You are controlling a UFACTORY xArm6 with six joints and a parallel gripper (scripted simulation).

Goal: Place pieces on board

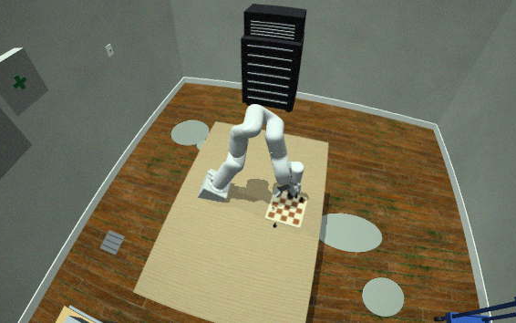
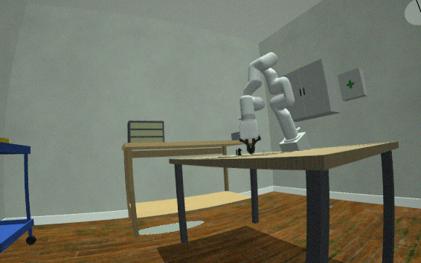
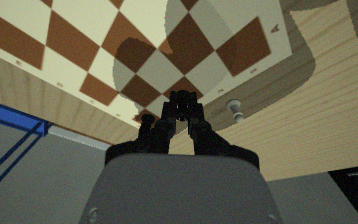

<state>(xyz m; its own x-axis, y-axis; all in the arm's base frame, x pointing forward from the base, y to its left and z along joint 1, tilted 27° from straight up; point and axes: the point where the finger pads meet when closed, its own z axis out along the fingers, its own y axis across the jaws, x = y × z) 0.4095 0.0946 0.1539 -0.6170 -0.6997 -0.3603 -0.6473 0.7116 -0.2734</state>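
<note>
My gripper is now 1 cm above the black chess piece. The rest, counted from my hand: chessboard (8 cm to the right, 4 cm below); white pawn (4 cm behind, 6 cm to the left, 2 cm below).
</note>
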